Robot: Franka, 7 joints.
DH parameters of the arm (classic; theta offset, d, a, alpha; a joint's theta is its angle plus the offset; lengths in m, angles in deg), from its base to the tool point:
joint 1: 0 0.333 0 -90
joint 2: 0 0 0 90
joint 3: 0 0.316 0.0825 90
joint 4: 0 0 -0.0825 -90
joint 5: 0 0.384 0 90
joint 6: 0 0 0.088 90
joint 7: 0 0.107 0 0
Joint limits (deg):
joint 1: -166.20..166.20
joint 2: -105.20..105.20
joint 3: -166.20..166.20
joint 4: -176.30..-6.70
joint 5: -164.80..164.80
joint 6: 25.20..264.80
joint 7: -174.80..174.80
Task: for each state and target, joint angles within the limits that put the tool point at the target. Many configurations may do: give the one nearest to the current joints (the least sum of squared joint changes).
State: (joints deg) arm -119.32 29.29 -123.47 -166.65 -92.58 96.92 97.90
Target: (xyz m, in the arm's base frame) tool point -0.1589 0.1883 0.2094
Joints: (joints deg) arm -95.47 18.02 -102.52 -175.96 -89.73 103.01 97.90
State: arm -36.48 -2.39 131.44 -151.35 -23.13 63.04 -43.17
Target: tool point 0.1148 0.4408 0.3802
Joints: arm -42.70 -4.01 125.54 -121.48 -30.03 76.93 -43.17
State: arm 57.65 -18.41 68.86 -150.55 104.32 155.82 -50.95
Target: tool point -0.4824 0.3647 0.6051
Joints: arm 51.48 -17.44 84.64 -104.36 102.88 144.97 -50.95
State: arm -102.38 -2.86 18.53 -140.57 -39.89 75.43 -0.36
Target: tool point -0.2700 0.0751 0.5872
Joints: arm -145.99 -46.60 -18.46 -133.21 -48.89 53.20 -0.36
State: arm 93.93 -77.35 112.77 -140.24 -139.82 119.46 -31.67
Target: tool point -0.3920 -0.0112 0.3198
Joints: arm 109.78 -83.00 95.89 -160.34 -135.77 116.13 -31.67
